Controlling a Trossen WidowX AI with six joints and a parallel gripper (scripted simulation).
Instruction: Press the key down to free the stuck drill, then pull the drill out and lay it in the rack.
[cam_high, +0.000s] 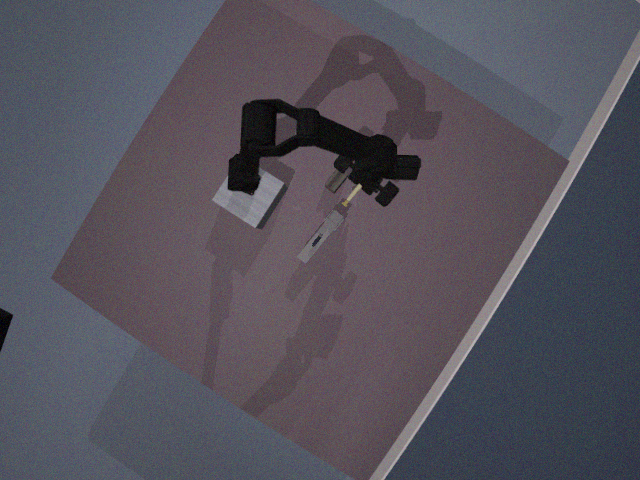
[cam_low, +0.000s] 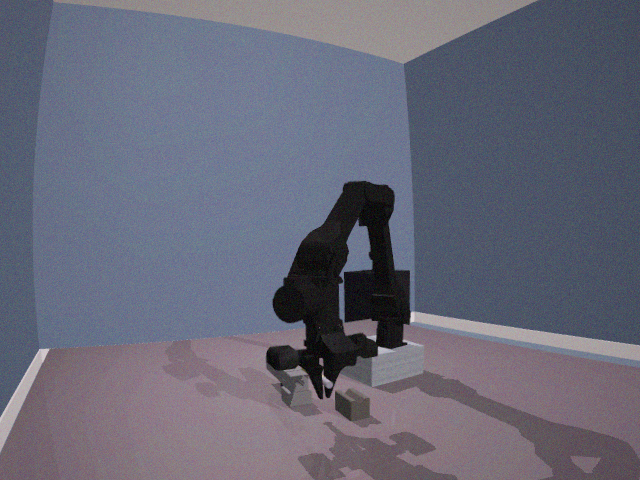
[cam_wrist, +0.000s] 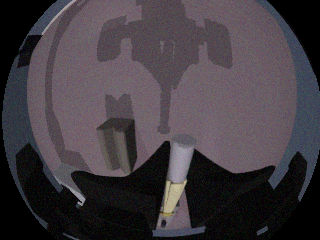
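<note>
Now: the slotted rack 80 mm behind my gripper tip, 10 mm to the right of it and 40 mm below it. The rest, counted from my gripper tip: dark key (60 mm behind, 220 mm to the right, 10 mm below).
</note>
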